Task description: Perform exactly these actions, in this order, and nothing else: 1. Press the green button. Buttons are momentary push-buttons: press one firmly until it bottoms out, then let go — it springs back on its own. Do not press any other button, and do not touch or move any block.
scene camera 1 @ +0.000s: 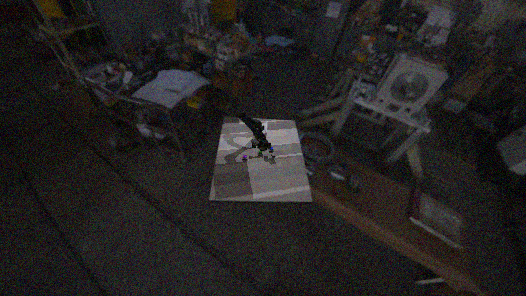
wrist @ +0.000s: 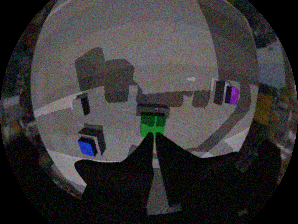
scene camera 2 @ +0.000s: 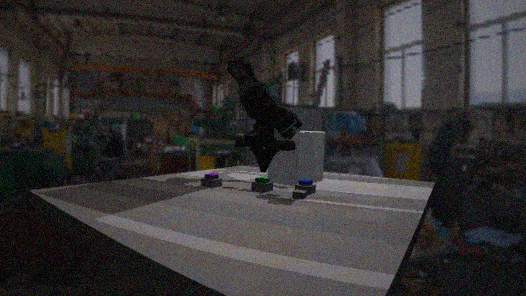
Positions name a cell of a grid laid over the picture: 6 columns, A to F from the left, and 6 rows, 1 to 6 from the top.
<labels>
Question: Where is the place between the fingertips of my gripper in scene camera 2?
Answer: D4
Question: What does my gripper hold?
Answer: Nothing.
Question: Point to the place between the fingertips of my gripper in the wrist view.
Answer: At D4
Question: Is my gripper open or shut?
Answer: Shut.
</labels>
